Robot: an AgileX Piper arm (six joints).
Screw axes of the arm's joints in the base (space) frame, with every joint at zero. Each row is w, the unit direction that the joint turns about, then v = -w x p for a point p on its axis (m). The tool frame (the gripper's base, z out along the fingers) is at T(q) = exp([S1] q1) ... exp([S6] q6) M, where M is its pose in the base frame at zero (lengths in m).
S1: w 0 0 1 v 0 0 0
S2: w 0 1 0 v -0.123 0 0
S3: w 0 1 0 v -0.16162 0 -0.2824
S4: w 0.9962 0 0.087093 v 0 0.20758 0
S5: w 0 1 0 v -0.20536 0 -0.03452
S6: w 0.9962 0 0.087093 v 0 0.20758 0
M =
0.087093 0 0.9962 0.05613
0 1 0 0
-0.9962 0 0.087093 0.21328
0 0 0 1
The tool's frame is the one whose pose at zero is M.
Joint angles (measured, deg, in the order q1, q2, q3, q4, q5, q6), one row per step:
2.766, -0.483, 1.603, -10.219, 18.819, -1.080
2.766, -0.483, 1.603, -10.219, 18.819, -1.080
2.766, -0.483, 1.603, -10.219, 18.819, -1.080
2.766, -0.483, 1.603, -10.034, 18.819, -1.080
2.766, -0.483, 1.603, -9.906, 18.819, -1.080
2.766, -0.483, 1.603, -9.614, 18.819, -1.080
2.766, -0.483, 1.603, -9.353, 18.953, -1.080
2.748, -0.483, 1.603, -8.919, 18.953, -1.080
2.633, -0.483, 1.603, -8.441, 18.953, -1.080
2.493, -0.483, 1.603, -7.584, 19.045, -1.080
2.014, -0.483, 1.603, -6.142, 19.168, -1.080
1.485, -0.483, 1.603, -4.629, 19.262, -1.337
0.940, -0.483, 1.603, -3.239, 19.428, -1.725
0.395, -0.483, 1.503, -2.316, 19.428, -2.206
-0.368, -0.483, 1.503, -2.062, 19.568, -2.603
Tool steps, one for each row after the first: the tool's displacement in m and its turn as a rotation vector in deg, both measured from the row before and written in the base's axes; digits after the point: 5 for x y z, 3 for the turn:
0.00000, 0.00000, 0.00000, 0.000, 0.000, 0.000
0.00000, 0.00000, 0.00000, 0.000, 0.000, 0.000
0.00000, 0.00009, -0.00002, 0.184, 0.009, 0.013
0.00000, 0.00006, -0.00001, 0.128, 0.006, 0.009
-0.00001, 0.00015, -0.00003, 0.291, 0.014, 0.020
-0.00006, 0.00010, -0.00022, 0.255, 0.145, -0.004
-0.00001, 0.00020, -0.00004, 0.433, 0.021, 0.011
-0.00001, 0.00014, -0.00004, 0.476, 0.022, -0.083
-0.00006, 0.00029, -0.00020, 0.851, 0.129, -0.095
-0.00009, 0.00027, -0.00028, 1.434, 0.179, -0.396
-0.00007, 0.00028, -0.00022, 1.259, 0.140, -0.368
-0.00009, 0.00020, -0.00030, 1.010, 0.196, -0.359
-0.00004, -0.00002, 0.00056, 0.458, -0.087, -0.353
-0.00007, -0.00059, -0.00022, -0.129, 0.145, -0.645

